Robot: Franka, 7 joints.
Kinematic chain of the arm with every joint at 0, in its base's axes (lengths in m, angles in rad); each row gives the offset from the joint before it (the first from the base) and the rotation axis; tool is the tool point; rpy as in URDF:
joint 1: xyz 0 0 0.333 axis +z
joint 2: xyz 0 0 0 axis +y
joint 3: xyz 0 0 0.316 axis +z
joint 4: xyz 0.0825 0 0 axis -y
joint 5: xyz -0.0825 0 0.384 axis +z
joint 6: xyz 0 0 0 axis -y
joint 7: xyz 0.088 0 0 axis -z
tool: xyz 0 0 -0.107 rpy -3.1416 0 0
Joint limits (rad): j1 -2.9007..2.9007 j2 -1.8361..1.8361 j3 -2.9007..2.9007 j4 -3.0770..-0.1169 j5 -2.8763..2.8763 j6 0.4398..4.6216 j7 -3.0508..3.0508
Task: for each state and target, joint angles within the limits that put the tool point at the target. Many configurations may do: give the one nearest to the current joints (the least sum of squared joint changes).
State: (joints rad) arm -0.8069 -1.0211 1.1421 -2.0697 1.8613 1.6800 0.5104
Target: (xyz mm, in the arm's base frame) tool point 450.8 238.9 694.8
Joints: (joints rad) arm -1.0487 -0.8525 0.9198 -1.9751 1.9005 1.7675 0.5104
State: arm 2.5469 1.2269 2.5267 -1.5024 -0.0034 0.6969 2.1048
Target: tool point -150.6 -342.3 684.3
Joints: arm 2.8578 1.0048 2.2281 -1.6526 -0.0905 0.8683 2.1048
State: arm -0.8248 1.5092 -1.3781 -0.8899 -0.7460 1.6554 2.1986
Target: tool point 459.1 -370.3 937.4
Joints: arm -0.3193 0.7927 -1.6091 -0.3479 -0.8545 2.1125 2.1986
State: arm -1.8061 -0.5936 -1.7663 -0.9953 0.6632 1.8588 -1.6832
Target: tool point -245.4 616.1 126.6
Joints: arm -1.9135 -1.2048 -2.3485 -1.4441 0.5524 1.8176 -1.6832
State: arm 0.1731 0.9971 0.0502 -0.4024 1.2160 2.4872 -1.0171
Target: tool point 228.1 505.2 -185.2
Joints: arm 0.7171 1.5482 0.3693 -1.3667 1.1696 2.2622 -1.0171
